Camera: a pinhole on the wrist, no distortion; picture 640 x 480 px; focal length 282.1 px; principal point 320.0 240.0 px. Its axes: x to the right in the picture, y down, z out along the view. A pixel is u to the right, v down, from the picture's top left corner.
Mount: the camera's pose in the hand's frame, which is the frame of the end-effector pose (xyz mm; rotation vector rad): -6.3 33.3 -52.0 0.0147 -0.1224 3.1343
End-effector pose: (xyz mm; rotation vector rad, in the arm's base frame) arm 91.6 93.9 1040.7 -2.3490 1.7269 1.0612
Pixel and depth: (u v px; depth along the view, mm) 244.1 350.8 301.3
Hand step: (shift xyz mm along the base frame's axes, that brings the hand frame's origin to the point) -14.1 75.2 -262.0
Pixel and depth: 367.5 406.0 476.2
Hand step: 30.6 341.5 -361.6
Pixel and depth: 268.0 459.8 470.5
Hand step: 135.9 230.6 -471.0
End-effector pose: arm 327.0 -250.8 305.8 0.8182 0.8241 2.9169
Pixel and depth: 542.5 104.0 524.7
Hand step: 630.8 -28.8 279.4
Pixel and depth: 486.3 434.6 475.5
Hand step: 394.4 439.2 -8.3
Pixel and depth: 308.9 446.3 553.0
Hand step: 155.0 586.5 146.8
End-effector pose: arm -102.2 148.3 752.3 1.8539 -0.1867 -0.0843
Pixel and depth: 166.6 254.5 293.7
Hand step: 117.4 -250.4 -67.7
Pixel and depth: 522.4 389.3 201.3
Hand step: -161.4 -84.0 -130.6
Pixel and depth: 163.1 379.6 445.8
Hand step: 202.4 -332.8 -310.9
